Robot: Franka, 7 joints.
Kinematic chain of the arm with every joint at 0, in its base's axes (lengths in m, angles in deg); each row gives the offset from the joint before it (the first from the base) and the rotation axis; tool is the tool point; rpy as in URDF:
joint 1: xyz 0 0 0.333 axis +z
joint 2: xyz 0 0 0 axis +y
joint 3: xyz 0 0 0.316 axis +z
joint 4: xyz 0.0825 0 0 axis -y
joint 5: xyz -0.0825 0 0.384 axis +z
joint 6: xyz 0 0 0 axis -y
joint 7: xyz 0.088 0 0 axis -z
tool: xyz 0 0 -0.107 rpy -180 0 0
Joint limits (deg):
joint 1: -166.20..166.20
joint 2: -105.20..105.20
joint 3: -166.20..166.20
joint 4: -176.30..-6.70
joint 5: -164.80..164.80
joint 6: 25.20..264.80
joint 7: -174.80..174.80
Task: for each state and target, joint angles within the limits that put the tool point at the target. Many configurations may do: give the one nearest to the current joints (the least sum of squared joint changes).
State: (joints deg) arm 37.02 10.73 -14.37 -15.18 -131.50 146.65 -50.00
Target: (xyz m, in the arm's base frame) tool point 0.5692 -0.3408 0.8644
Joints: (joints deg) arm -14.76 30.77 -33.81 -37.08 -131.50 140.60 -50.00
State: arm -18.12 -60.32 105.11 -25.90 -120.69 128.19 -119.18
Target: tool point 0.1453 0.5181 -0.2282
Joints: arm -64.03 -105.20 140.64 -74.48 -120.69 140.64 -119.18
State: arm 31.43 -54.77 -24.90 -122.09 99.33 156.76 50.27
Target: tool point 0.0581 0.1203 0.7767
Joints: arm 43.31 -80.56 8.99 -142.63 101.19 150.96 50.27
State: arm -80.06 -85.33 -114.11 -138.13 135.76 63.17 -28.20
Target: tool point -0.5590 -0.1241 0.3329
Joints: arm -57.59 -82.15 -102.33 -127.79 137.09 70.10 -28.20
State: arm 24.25 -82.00 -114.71 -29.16 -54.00 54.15 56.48
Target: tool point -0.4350 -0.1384 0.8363
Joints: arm 11.03 -29.23 -116.09 -6.70 -56.88 34.58 56.48
